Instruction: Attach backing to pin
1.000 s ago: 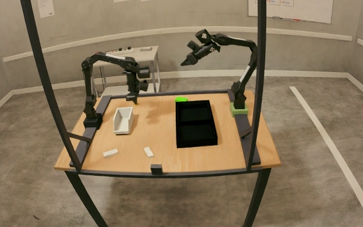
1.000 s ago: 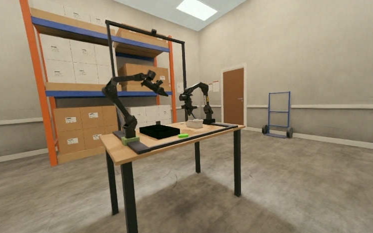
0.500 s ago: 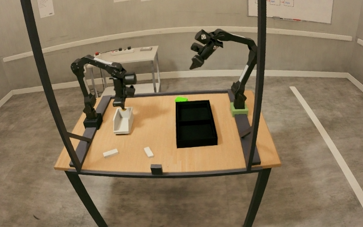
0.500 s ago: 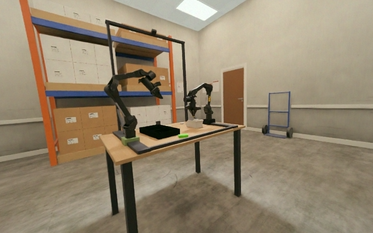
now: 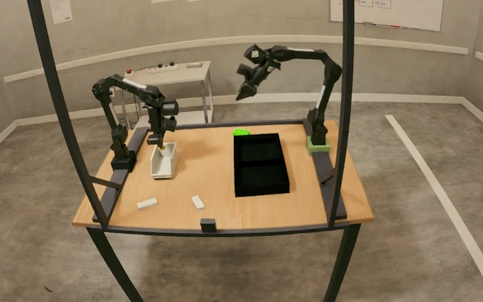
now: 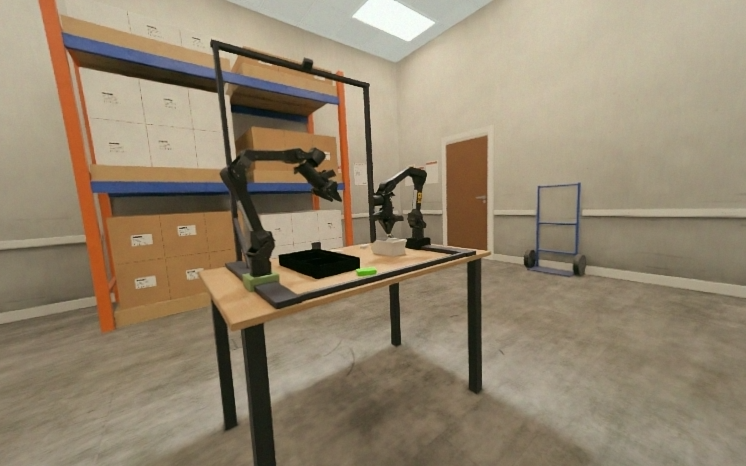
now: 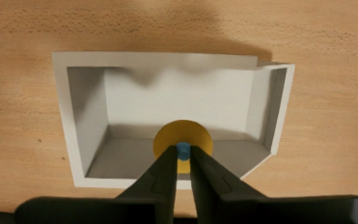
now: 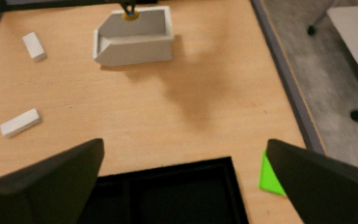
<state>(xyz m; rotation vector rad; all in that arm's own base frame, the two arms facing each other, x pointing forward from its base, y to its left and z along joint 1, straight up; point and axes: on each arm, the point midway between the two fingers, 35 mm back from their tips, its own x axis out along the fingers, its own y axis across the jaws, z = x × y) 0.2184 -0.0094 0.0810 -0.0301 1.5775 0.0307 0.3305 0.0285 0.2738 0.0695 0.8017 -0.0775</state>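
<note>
My left hand is 10 cm above the white bin and 1 cm past it. From my left hand the other things lie so: round pin (3 cm below); then black tray (41 cm to the right, 12 cm below, 6 cm behind).
</note>
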